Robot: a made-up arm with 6 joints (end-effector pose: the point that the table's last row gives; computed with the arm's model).
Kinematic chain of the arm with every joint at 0, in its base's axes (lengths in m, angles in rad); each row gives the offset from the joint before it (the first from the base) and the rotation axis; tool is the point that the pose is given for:
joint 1: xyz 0 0 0.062 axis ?
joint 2: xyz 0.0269 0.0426 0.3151 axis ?
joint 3: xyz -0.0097 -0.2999 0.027 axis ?
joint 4: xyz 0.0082 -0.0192 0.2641 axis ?
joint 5: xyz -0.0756 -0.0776 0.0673 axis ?
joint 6: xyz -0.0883 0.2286 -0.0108 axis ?
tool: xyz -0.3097 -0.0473 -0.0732
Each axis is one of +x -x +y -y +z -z.
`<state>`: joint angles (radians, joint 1 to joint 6).
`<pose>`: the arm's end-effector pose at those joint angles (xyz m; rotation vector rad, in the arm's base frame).
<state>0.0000 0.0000 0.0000 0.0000 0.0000 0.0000</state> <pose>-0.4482 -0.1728 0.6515 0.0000 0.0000 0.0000</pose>
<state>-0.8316 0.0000 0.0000 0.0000 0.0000 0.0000</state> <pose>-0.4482 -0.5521 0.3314 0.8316 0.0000 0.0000</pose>
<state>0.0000 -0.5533 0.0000 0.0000 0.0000 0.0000</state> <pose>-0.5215 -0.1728 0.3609 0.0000 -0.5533 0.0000</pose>
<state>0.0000 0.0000 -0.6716 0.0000 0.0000 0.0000</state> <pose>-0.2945 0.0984 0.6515 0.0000 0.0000 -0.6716</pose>
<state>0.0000 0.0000 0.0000 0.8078 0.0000 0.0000</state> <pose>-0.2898 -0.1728 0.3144 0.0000 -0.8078 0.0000</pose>
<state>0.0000 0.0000 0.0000 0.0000 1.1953 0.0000</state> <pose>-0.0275 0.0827 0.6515 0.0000 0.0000 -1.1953</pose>
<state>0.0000 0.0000 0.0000 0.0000 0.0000 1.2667</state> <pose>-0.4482 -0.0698 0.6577 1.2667 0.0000 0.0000</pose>
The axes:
joint 1: -x
joint 2: +y
joint 3: +z
joint 4: -y
joint 5: -z
joint 6: +x

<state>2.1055 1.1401 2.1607 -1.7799 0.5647 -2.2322</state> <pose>0.3851 0.8795 -0.1757 0.0260 -0.7819 -1.9738</pose>
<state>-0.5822 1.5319 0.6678 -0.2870 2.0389 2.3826</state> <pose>0.2921 0.0154 0.1859 1.1255 0.1540 -1.5288</pose>
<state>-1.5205 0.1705 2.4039 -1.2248 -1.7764 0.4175</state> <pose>0.5142 -0.7073 0.1729 1.2510 -0.1594 -2.5235</pose>
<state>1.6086 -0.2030 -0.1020 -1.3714 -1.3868 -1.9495</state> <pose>-0.0884 0.9645 0.7435 -1.9979 0.8485 1.5520</pose>
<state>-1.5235 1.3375 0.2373 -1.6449 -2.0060 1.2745</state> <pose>0.5035 -0.3266 -0.7399 -0.1823 -1.1218 -0.4180</pose>
